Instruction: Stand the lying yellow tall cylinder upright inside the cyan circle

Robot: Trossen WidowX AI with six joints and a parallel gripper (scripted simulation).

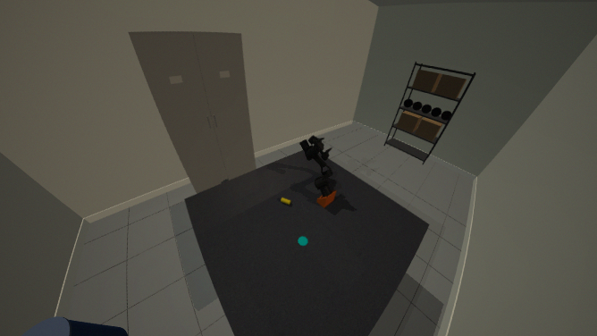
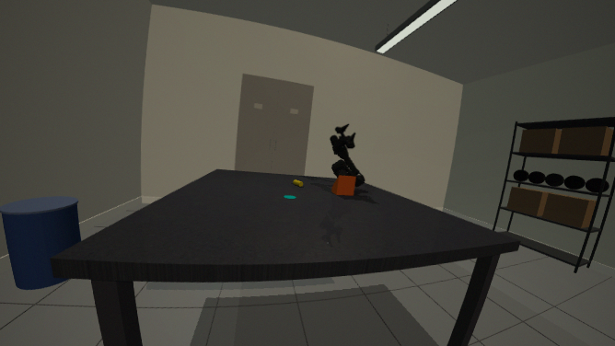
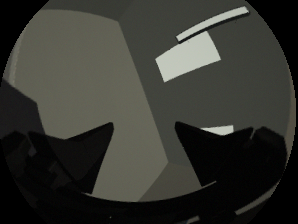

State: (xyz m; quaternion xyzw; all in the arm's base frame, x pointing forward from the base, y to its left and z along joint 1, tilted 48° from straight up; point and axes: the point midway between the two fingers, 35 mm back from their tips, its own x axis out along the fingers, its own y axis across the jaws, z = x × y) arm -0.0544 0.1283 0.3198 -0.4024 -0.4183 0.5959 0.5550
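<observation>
My gripper tip is 400 mm above the yellow cylinder, 300 mm short of it and 80 mm to the left of it. The rest, counted from my gripper tip: cyan circle 430 mm ahead, 410 mm below, 210 mm to the left.
</observation>
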